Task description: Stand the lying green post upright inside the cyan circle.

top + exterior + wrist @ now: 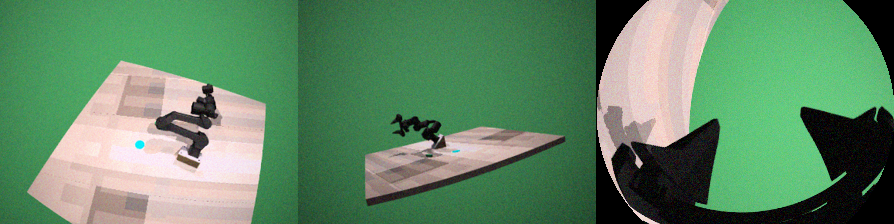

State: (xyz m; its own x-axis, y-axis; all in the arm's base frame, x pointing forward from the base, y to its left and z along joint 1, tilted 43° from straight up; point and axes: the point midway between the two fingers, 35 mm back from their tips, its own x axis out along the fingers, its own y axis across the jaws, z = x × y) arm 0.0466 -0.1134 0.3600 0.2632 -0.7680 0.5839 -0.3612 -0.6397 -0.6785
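Right now my gripper tip is 23 cm short of the green post, 22 cm to the right of it and 23 cm above it. Round my gripper tip: cyan circle 28 cm ahead, 42 cm to the left, 24 cm below.
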